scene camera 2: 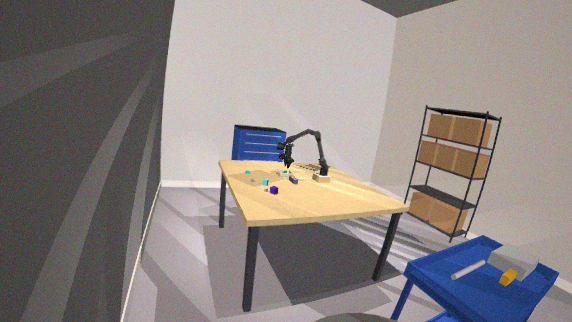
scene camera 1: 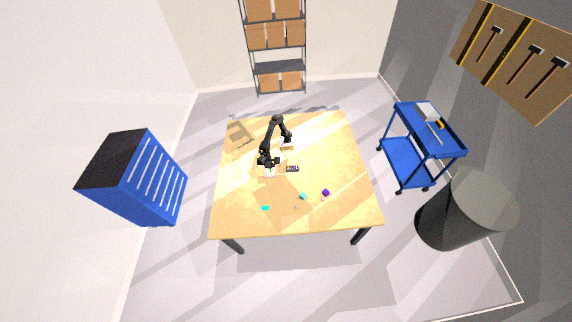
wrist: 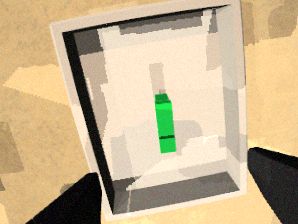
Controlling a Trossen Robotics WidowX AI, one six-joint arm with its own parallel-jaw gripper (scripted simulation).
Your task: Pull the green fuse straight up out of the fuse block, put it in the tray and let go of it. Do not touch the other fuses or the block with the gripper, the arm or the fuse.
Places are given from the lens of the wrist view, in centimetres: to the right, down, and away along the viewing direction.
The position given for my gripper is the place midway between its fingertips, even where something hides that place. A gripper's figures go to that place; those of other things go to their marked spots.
my gripper (wrist: 175, 170): 1, 2, 10
green fuse (wrist: 164, 116): 1, 0, 12
